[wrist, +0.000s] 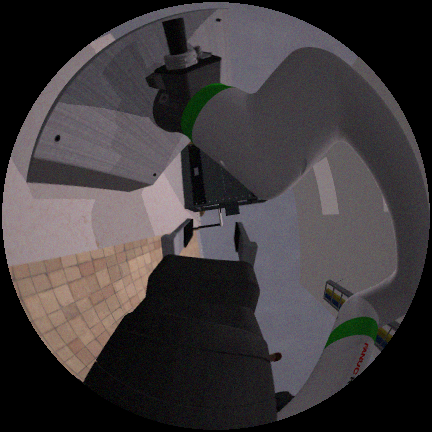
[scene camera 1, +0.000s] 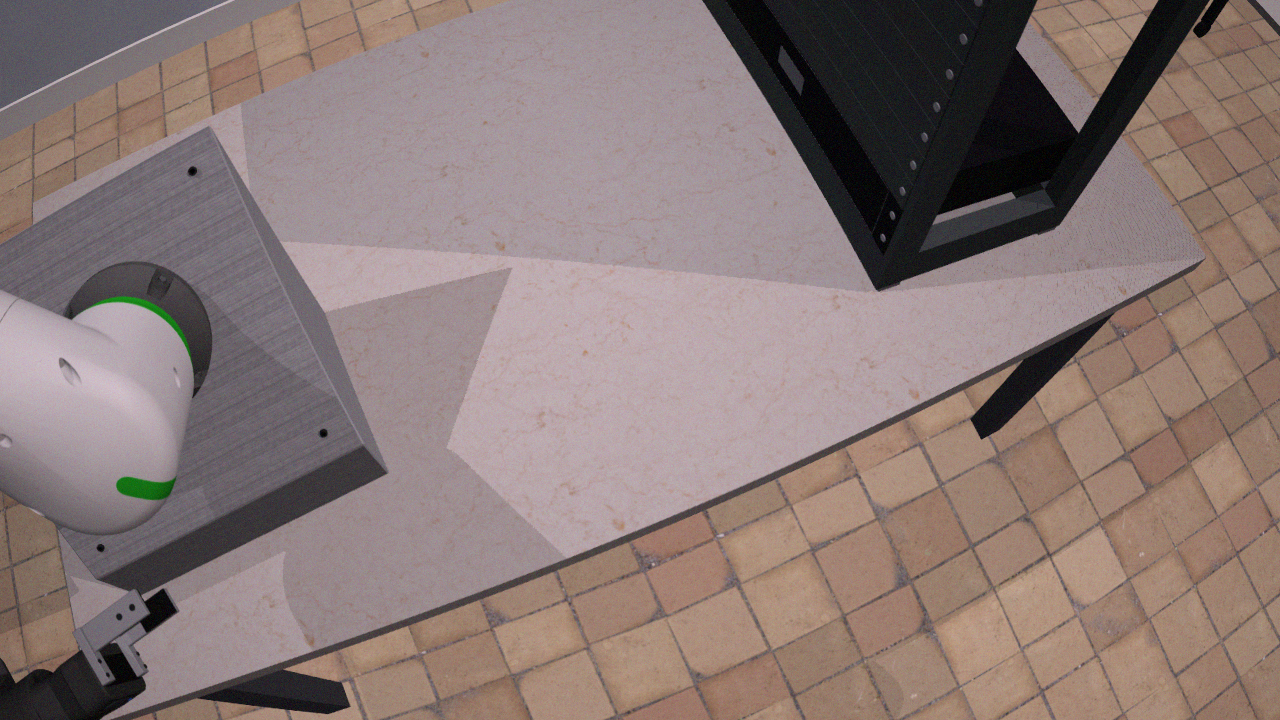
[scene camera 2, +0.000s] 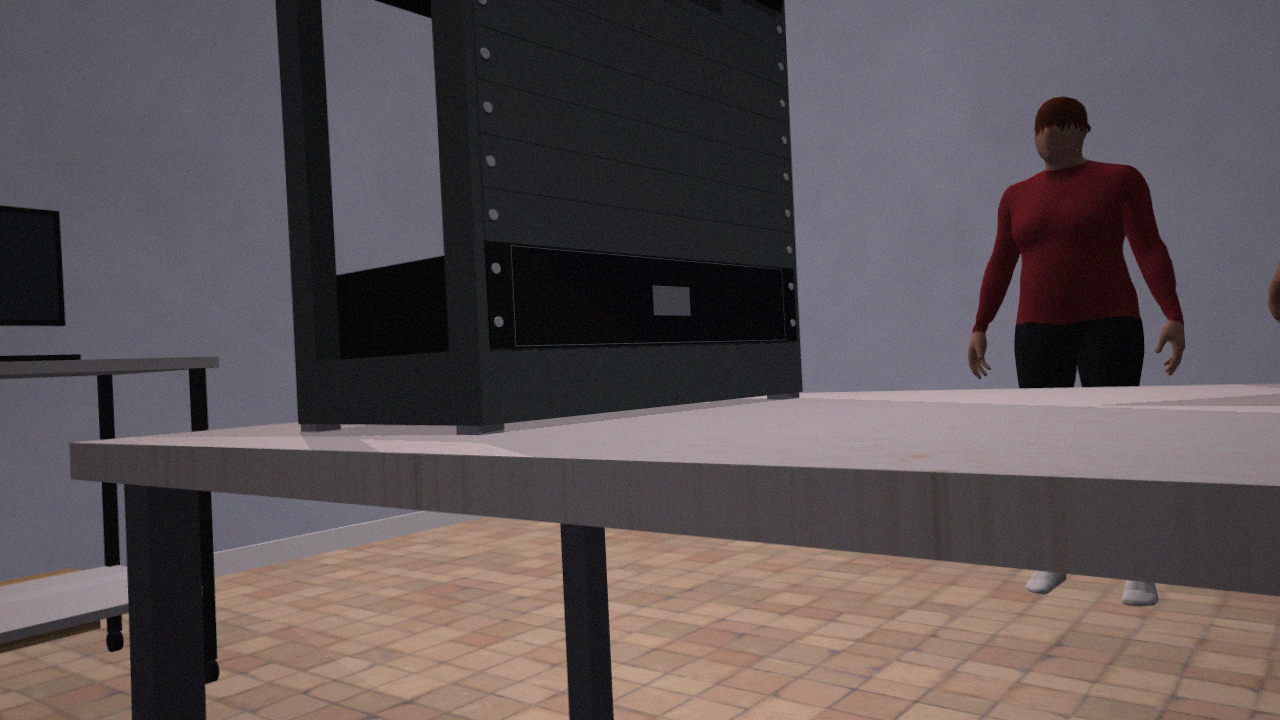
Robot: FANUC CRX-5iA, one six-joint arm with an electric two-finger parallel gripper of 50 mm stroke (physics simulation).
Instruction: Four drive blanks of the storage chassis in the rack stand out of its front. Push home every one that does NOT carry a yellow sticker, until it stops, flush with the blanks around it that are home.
Labels:
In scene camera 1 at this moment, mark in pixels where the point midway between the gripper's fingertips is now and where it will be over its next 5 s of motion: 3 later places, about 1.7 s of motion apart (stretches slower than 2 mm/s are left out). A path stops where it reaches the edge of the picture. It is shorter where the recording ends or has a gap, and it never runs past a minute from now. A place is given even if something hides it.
The gripper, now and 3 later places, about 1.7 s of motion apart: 157, 600; 359, 456; 540, 315; 667, 192

